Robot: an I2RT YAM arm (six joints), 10 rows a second.
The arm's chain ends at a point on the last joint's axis. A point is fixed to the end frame.
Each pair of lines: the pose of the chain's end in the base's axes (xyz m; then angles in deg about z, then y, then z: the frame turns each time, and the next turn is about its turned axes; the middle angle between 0 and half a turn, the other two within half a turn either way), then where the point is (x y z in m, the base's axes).
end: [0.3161 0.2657 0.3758 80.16 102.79 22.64]
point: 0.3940 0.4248 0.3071
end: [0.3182 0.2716 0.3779 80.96 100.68 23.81]
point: 0.3936 0.4340 0.3146
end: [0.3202 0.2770 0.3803 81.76 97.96 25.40]
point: 0.3928 0.4432 0.3239
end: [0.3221 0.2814 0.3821 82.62 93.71 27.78]
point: 0.3913 0.4524 0.3368
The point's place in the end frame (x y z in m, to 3 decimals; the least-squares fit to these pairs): 0.008 -0.057 0.181
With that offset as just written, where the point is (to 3 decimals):
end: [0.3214 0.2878 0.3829 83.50 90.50 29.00]
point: 0.388 0.462 0.347
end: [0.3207 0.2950 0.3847 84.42 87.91 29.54]
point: 0.384 0.472 0.356
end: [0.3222 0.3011 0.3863 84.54 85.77 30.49]
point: 0.384 0.479 0.364
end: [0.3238 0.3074 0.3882 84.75 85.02 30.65]
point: 0.385 0.486 0.368
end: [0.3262 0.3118 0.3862 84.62 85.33 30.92]
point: 0.388 0.490 0.365
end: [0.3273 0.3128 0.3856 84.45 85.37 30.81]
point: 0.390 0.491 0.364
